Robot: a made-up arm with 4 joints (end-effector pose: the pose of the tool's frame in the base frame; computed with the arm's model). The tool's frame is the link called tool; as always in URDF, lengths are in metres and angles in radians. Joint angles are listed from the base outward.
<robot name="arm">
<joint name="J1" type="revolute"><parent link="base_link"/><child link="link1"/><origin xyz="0 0 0.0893" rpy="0 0 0"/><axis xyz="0 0 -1"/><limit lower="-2.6" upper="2.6"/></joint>
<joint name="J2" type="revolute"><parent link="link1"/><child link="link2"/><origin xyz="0.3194 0.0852 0.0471" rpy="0 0 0"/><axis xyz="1 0 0"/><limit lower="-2.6" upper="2.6"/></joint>
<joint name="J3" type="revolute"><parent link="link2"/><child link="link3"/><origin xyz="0.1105 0.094 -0.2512" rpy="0 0 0"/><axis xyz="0 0 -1"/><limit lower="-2.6" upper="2.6"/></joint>
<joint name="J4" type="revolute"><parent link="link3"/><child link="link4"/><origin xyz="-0.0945 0.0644 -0.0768" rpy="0 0 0"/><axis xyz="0 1 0"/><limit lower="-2.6" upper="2.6"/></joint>
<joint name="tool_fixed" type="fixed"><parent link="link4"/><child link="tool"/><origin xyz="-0.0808 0.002 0.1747" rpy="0 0 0"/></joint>
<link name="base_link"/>
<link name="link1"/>
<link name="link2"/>
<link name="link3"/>
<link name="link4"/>
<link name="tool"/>
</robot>
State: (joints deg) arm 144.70 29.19 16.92 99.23
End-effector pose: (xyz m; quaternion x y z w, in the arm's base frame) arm -0.2444 -0.5827 -0.0409 0.7995 -0.0289 -0.5345 0.2725
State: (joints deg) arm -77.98 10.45 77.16 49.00
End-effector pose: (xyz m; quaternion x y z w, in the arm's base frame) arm -0.1274 0.5293 0.0090 0.0149 0.4939 0.0146 0.8693
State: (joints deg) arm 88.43 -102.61 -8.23 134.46
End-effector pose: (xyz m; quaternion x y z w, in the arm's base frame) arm -0.3216 -0.5153 0.0541 -0.1705 -0.6666 0.6343 0.3525
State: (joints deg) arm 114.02 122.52 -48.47 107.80
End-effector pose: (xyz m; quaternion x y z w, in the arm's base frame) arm 0.0282 -0.4989 0.4774 0.2890 -0.1839 -0.0455 0.9384
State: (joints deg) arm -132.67 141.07 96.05 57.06
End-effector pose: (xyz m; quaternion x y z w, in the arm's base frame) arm -0.4294 0.2775 0.3145 0.3917 -0.9057 0.0938 0.1323
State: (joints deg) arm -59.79 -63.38 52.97 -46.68
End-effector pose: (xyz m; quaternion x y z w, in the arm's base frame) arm 0.1541 0.2760 -0.3007 -0.2470 -0.7382 0.1617 0.6066
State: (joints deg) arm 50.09 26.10 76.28 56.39
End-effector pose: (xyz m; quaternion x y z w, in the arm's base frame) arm 0.5103 -0.2197 0.0347 0.6046 0.2527 -0.6623 0.3631
